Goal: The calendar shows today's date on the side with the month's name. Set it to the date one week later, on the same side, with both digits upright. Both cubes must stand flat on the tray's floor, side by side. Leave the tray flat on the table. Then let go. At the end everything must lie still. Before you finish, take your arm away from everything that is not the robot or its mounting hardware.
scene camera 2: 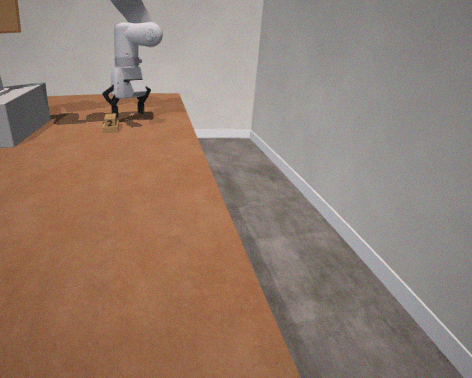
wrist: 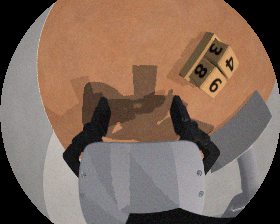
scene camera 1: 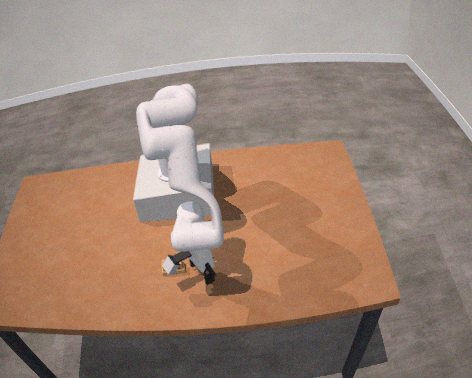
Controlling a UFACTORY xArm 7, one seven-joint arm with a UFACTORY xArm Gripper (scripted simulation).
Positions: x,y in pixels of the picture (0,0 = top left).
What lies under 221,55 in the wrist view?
A cube.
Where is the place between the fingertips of my gripper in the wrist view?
At 140,103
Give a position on a cube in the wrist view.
207,77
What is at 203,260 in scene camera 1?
My gripper.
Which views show my gripper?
Scene camera 2, the wrist view and scene camera 1: all of them.
